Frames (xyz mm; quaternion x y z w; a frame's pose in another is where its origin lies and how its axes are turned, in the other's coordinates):
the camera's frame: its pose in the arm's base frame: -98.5 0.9 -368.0 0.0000 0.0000 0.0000 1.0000
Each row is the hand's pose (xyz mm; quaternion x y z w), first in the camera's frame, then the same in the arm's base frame.
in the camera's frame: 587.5 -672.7 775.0 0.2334 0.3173 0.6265 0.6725
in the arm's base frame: 489.0 -671.8 407.0 0.2334 0.3173 0.6265 0.6725
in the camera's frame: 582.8 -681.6 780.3 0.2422 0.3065 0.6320 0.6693
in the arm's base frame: 484.3 -680.7 412.3 0.2422 0.3065 0.6320 0.6693
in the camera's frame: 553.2 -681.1 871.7 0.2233 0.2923 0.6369 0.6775
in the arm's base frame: 454.7 -680.2 503.7 0.2233 0.2923 0.6369 0.6775
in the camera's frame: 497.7 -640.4 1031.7 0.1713 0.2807 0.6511 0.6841
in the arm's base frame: 399.2 -639.5 663.7 0.1713 0.2807 0.6511 0.6841
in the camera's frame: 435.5 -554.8 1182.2 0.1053 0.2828 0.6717 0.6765
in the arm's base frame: 337.0 -553.9 814.2 0.1053 0.2828 0.6717 0.6765
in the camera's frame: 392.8 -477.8 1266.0 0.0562 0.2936 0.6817 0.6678
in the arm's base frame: 294.3 -476.9 898.0 0.0562 0.2936 0.6817 0.6678
